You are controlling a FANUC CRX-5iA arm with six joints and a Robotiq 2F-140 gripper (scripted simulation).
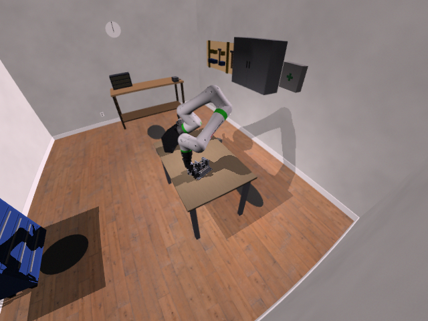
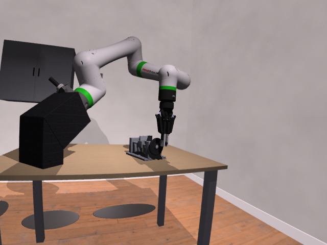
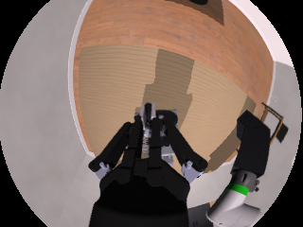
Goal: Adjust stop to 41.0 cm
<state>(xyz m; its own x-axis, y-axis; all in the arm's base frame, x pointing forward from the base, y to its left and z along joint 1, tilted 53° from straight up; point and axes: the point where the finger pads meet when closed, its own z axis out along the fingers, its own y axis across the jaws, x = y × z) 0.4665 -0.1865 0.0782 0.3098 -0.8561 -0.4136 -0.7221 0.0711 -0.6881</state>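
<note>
Now: the grey stop 120 mm to the left of my hand, 60 mm behind it and 20 mm below it. From my hand the other things lie so: black handwheel (20 mm below, 10 mm to the left, 10 mm behind).
</note>
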